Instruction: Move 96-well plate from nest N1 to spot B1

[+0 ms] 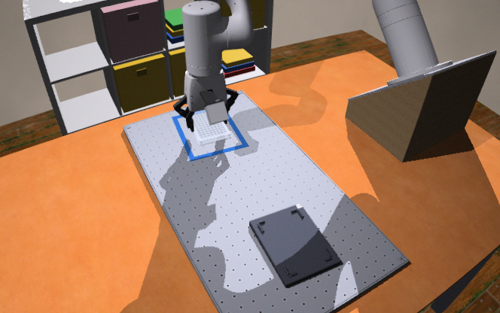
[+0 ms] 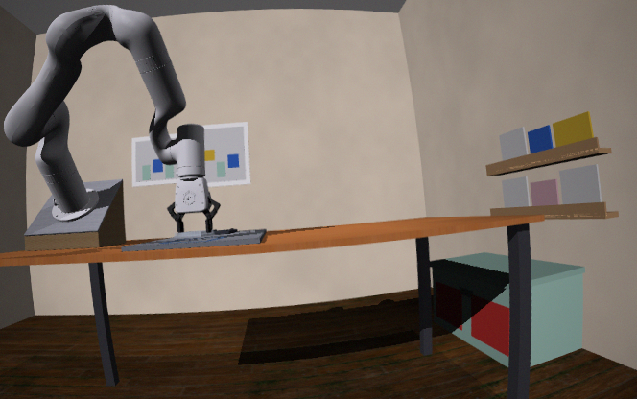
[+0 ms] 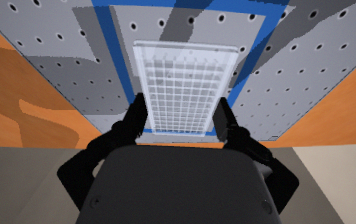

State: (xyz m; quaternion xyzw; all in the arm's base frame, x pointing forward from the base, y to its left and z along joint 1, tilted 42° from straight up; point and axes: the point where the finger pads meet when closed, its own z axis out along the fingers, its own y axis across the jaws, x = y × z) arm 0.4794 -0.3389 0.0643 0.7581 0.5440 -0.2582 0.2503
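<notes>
Now: hand 10 mm above the 96-well plate. From my hand the other things lie so: dark plate nest: 70 mm ahead, 400 mm to the left, 20 mm below.
</notes>
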